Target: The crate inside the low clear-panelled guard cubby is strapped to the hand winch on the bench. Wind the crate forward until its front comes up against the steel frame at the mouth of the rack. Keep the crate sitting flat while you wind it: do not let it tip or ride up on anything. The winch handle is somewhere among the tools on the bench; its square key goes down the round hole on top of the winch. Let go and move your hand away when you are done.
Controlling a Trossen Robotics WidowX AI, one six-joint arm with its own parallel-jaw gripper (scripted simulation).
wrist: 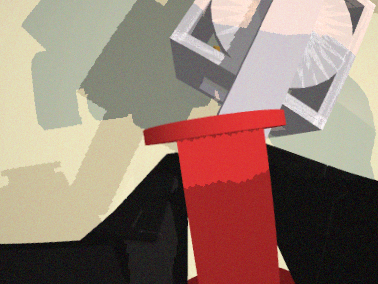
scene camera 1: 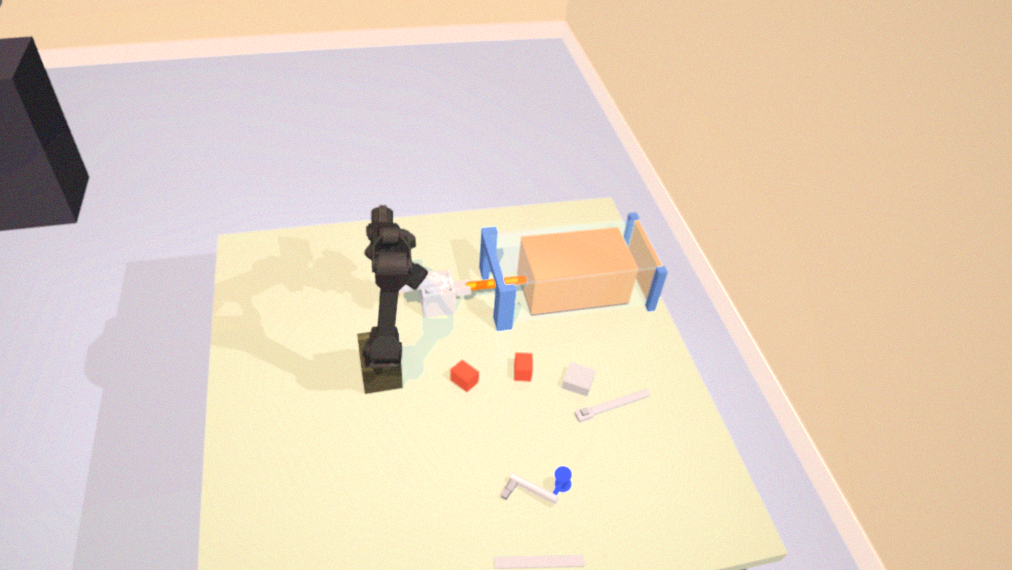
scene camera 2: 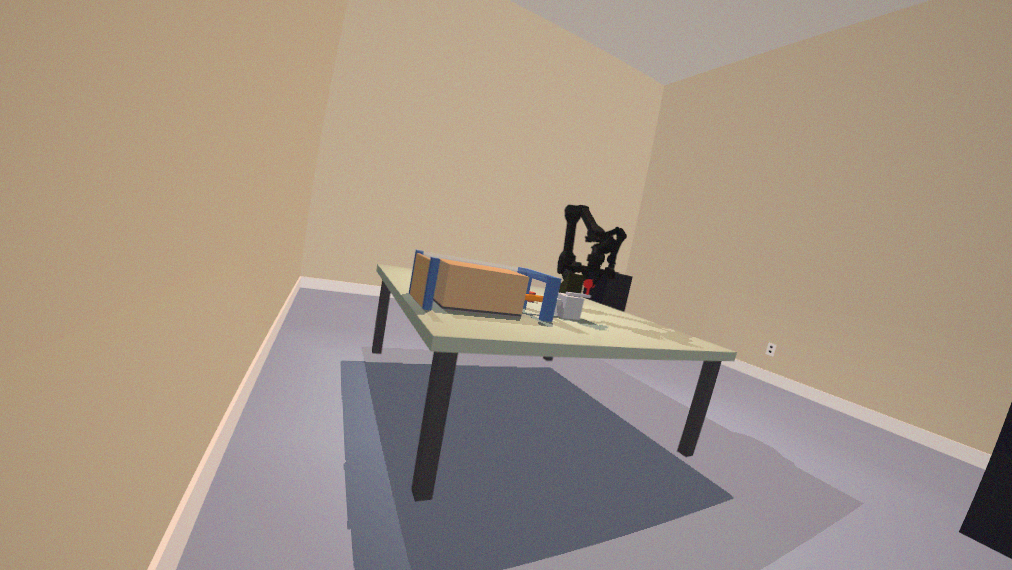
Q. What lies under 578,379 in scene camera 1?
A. A grey block.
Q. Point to a winch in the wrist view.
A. At 327,59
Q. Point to a winch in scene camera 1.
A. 435,301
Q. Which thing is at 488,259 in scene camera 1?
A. A blue steel frame.
